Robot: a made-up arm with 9 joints. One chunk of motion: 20 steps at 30 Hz.
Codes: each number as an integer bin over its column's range. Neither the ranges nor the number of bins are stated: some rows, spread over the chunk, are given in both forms.
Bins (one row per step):
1: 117 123 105 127 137 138 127 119 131
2: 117 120 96 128 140 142 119 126 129
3: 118 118 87 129 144 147 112 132 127
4: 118 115 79 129 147 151 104 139 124
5: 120 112 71 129 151 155 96 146 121
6: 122 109 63 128 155 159 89 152 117
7: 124 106 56 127 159 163 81 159 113
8: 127 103 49 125 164 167 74 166 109
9: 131 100 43 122 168 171 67 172 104
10: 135 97 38 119 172 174 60 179 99
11: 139 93 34 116 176 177 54 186 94
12: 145 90 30 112 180 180 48 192 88
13: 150 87 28 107 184 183 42 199 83
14: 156 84 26 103 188 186 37 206 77
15: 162 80 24 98 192 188 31 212 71
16: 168 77 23 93 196 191 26 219 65
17: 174 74 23 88 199 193 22 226 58
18: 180 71 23 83 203 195 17 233 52
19: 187 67 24 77 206 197 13 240 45
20: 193 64 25 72 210 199 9 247 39
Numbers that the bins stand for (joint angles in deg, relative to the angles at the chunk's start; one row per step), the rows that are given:
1: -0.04 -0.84 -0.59 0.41 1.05 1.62 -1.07 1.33 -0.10
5: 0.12 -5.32 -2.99 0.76 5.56 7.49 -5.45 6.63 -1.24
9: 0.68 -10.22 -4.96 -0.47 11.02 13.01 -9.54 11.73 -3.17
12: 1.39 -14.29 -5.88 -2.24 14.88 16.12 -12.22 15.65 -4.99
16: 2.56 -19.60 -6.38 -5.59 20.03 19.91 -15.33 20.94 -7.61
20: 3.84 -24.90 -6.24 -9.29 24.53 22.67 -17.73 26.43 -10.56
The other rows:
2: -0.04 -2.06 -1.22 0.59 2.02 3.00 -2.20 2.71 -0.33
3: 0.02 -2.87 -1.86 0.76 3.31 4.73 -3.19 3.88 -0.56
4: 0.02 -4.10 -2.42 0.76 4.27 6.11 -4.32 5.25 -0.90
6: 0.22 -6.55 -3.55 0.59 6.84 8.87 -6.44 7.80 -1.69
7: 0.32 -7.77 -4.05 0.41 8.13 10.25 -7.56 9.18 -2.15
8: 0.47 -8.99 -4.54 0.06 9.74 11.63 -8.55 10.55 -2.60
10: 0.88 -11.44 -5.32 -1.00 12.31 14.05 -10.53 13.10 -3.74
11: 1.09 -13.07 -5.60 -1.53 13.60 15.08 -11.38 14.47 -4.31
13: 1.65 -15.52 -6.02 -3.12 16.17 17.15 -13.07 17.02 -5.56
14: 1.95 -16.74 -6.16 -3.82 17.45 18.19 -13.78 18.39 -6.24
15: 2.26 -18.37 -6.31 -4.71 18.74 18.88 -14.62 19.57 -6.93
17: 2.87 -20.82 -6.38 -6.47 20.99 20.60 -15.89 22.31 -8.40
18: 3.18 -22.04 -6.38 -7.35 22.28 21.29 -16.60 23.69 -9.09
19: 3.53 -23.67 -6.31 -8.41 23.24 21.98 -17.16 25.06 -9.88

